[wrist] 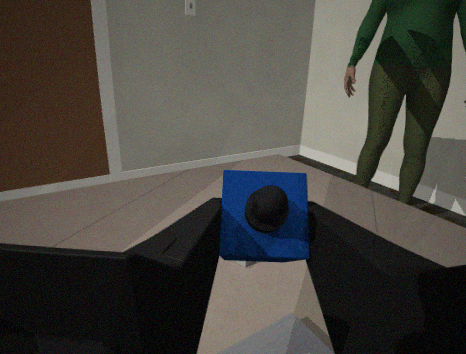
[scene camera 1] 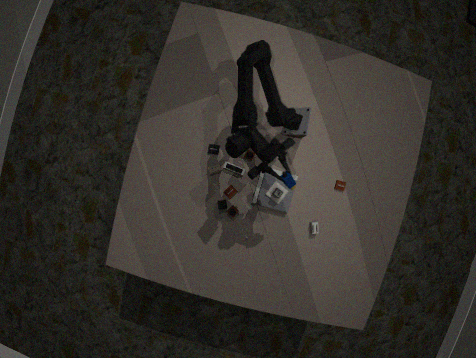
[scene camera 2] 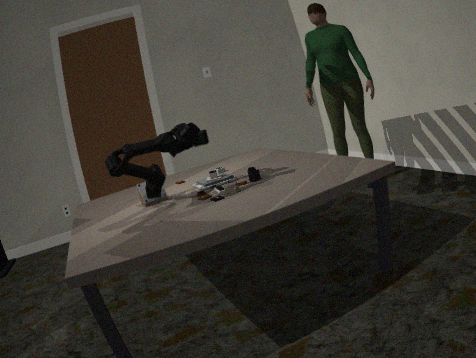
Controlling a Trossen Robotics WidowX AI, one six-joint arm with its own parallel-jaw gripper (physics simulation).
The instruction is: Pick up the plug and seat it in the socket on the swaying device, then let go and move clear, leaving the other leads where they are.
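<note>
My gripper [scene camera 1: 286, 176] [scene camera 2: 204, 137] [wrist: 261, 210] is shut on the blue plug [scene camera 1: 289, 180] [wrist: 235, 200], a square block with a dark round knob facing the wrist camera. It holds the plug above the table, close to one corner of the device in scene camera 1. The device [scene camera 1: 267, 204] [scene camera 2: 202, 185] is a grey slab, with a white square socket [scene camera 1: 271, 192] on top. A grey part at the bottom of the wrist view looks like the device. The plug is not discernible in scene camera 2, and its underside is hidden.
A white block [scene camera 1: 233, 168], a black block [scene camera 1: 213, 149], an orange block [scene camera 1: 230, 192] and a dark red piece [scene camera 1: 233, 211] lie left of the device. Another orange block [scene camera 1: 340, 185] and a small white block [scene camera 1: 314, 228] lie to its right. A person [scene camera 2: 336, 55] stands beyond the table.
</note>
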